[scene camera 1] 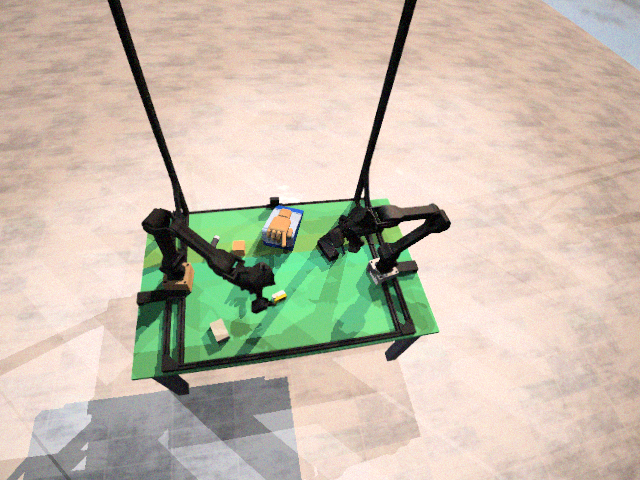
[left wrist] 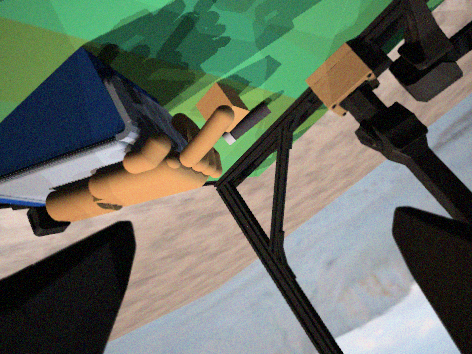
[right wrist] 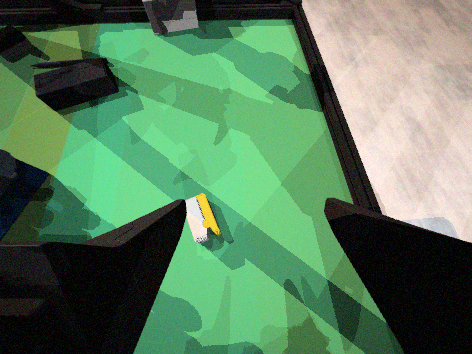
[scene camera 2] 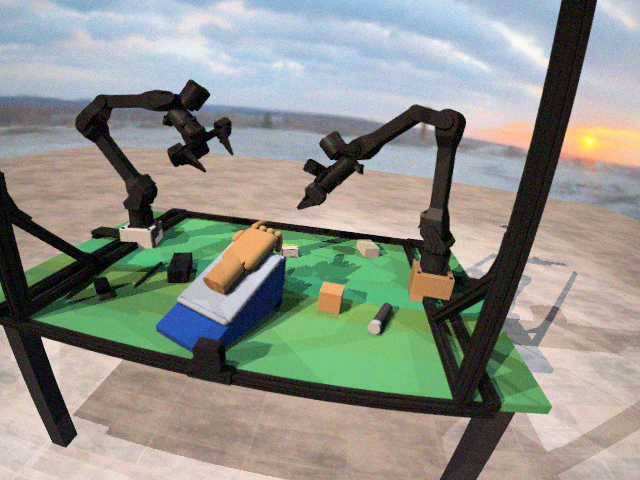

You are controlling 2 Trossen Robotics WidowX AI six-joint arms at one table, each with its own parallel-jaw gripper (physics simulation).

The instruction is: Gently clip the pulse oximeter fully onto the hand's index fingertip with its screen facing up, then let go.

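Places are measured from the left arm's base along level axes (x ahead, y left, z up), in centimetres.
Pixels of known places: left gripper, fingertip midpoint: (scene camera 1: 324, 236) (left wrist: 264, 227) (scene camera 2: 219, 162); right gripper, fingertip midpoint: (scene camera 1: 275, 294) (right wrist: 255, 205) (scene camera 2: 301, 204); left arm's base at its link origin: (scene camera 1: 383, 266) (scene camera 2: 141, 224); right arm's base at its link origin: (scene camera 1: 176, 273) (left wrist: 355, 95) (scene camera 2: 433, 269).
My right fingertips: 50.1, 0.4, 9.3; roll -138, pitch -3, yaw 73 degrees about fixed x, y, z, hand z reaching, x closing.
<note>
For each thing: its top centre in the pictures, then the offset to it from my right fingertips, as dx, dy, dz.
- pulse oximeter at its top centre: (right wrist: 200, 215) (scene camera 2: 289, 245) (scene camera 1: 279, 295) -3.0, -4.6, -12.0
- orange cube at its top centre: (left wrist: 230, 119) (scene camera 2: 332, 288) (scene camera 1: 238, 245) +6.3, -32.8, -10.2
- dark cylinder at its top centre: (left wrist: 250, 129) (scene camera 2: 382, 312) (scene camera 1: 212, 244) +16.9, -38.8, -12.5
- beige block at its top centre: (scene camera 2: 368, 243) (scene camera 1: 219, 329) +23.5, +1.2, -12.2
- black box at its top centre: (right wrist: 70, 75) (scene camera 2: 180, 261) (scene camera 1: 328, 246) -31.9, -19.7, -11.7
- thin black rod at its top centre: (scene camera 2: 147, 272) (right wrist: 66, 60) -39.9, -22.4, -14.3
The pulse oximeter (scene camera 1: 279, 296) (scene camera 2: 290, 251) (right wrist: 199, 220), white on one side and yellow on the other, lies on the green table; its screen cannot be made out. The orange-tan hand (scene camera 1: 280, 222) (scene camera 2: 249, 249) (left wrist: 145, 185) rests on the sloped blue-and-grey support (scene camera 2: 258, 307) (left wrist: 55, 110), its index finger (left wrist: 210, 135) extended and bare. My right gripper (scene camera 2: 299, 207) (right wrist: 255, 205) is open and empty above the table; in the right wrist view the oximeter shows beyond it, beside the left-hand fingertip. My left gripper (scene camera 2: 218, 162) (left wrist: 264, 227) is open and empty, high up, away from the hand.
An orange cube (scene camera 1: 238, 247) (scene camera 2: 330, 298) and a dark cylinder (scene camera 1: 215, 240) (scene camera 2: 380, 318) lie beside the support. A beige block (scene camera 1: 219, 330) (scene camera 2: 368, 248) lies beyond the oximeter in scene camera 2. A black box (scene camera 2: 179, 267) (right wrist: 75, 82) and thin black rod (scene camera 2: 147, 274) lie on the support's other side.
</note>
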